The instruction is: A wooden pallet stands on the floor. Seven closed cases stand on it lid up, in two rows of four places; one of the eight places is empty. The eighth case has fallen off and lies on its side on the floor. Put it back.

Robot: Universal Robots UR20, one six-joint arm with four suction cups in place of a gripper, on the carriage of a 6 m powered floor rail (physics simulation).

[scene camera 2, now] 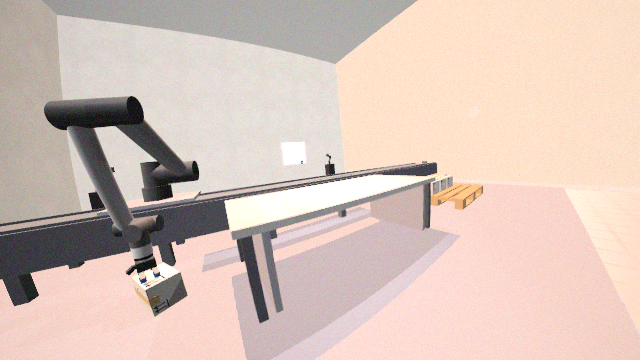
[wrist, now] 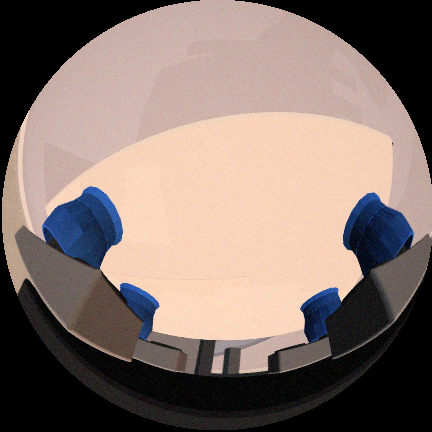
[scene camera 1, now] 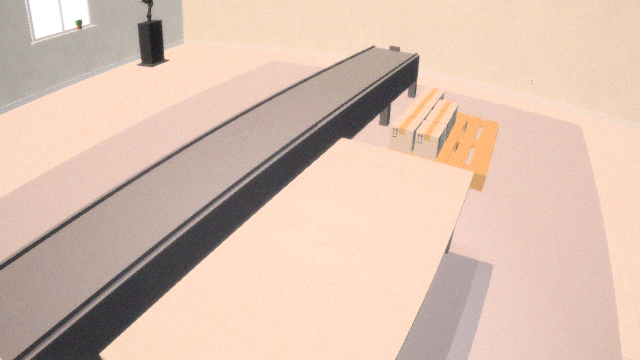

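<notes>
Wrist view: my suction head [wrist: 85, 227]. Scene camera 1: a wooden pallet [scene camera 1: 484, 146]. Scene camera 2: the pallet again [scene camera 2: 462, 199], and a case [scene camera 2: 158, 294].
</notes>
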